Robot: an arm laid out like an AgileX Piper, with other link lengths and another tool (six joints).
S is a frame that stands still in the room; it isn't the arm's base.
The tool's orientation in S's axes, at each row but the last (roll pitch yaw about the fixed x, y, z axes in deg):
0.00 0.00 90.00
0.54 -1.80 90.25
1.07 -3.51 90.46
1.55 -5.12 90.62
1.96 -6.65 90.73
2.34 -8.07 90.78
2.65 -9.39 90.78
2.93 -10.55 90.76
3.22 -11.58 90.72
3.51 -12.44 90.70
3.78 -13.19 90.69
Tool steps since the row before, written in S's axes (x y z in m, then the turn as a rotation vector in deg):
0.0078 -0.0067 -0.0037 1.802 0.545 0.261
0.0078 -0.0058 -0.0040 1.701 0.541 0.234
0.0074 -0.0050 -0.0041 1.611 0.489 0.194
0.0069 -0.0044 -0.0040 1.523 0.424 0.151
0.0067 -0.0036 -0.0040 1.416 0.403 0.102
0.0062 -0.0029 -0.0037 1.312 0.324 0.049
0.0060 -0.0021 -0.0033 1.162 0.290 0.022
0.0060 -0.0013 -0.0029 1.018 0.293 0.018
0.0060 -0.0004 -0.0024 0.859 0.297 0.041
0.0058 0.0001 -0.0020 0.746 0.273 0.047
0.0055 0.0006 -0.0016 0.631 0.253 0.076
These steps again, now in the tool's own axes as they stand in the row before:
-0.0067 -0.0078 -0.0037 0.545 -1.802 0.261
-0.0060 -0.0078 -0.0037 0.541 -1.701 0.233
-0.0053 -0.0074 -0.0036 0.487 -1.612 0.195
-0.0048 -0.0069 -0.0034 0.419 -1.524 0.155
-0.0041 -0.0068 -0.0033 0.394 -1.418 0.105
-0.0035 -0.0063 -0.0030 0.310 -1.315 0.059
-0.0027 -0.0061 -0.0026 0.274 -1.166 0.031
-0.0019 -0.0061 -0.0023 0.278 -1.022 0.019
-0.0009 -0.0061 -0.0019 0.289 -0.862 0.031
-0.0004 -0.0059 -0.0016 0.268 -0.749 0.035
0.0002 -0.0056 -0.0013 0.256 -0.631 0.060

